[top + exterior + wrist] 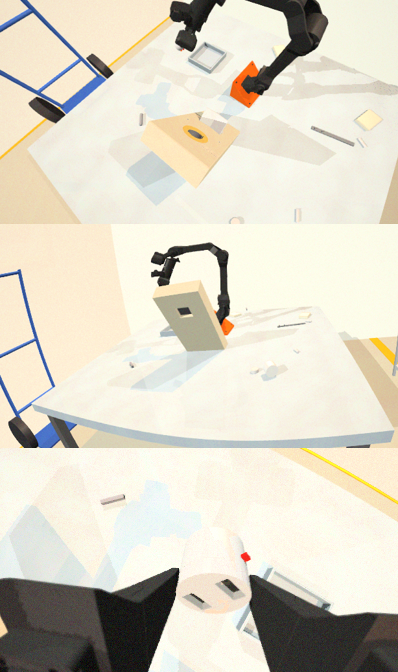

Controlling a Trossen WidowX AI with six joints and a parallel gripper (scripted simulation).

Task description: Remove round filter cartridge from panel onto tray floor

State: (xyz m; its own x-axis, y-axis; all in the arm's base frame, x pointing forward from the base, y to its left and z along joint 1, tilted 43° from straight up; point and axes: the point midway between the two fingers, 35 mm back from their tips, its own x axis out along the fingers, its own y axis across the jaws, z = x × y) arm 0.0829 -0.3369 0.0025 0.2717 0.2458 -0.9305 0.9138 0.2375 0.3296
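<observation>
My gripper tip is 250 mm above the grey tray, 190 mm past it and 20 mm to the left of it. From my gripper tip the other things lie so: white round filter cartridge: right at my gripper tip; tan service panel: 250 mm to the left, 220 mm ahead, 90 mm below.
</observation>
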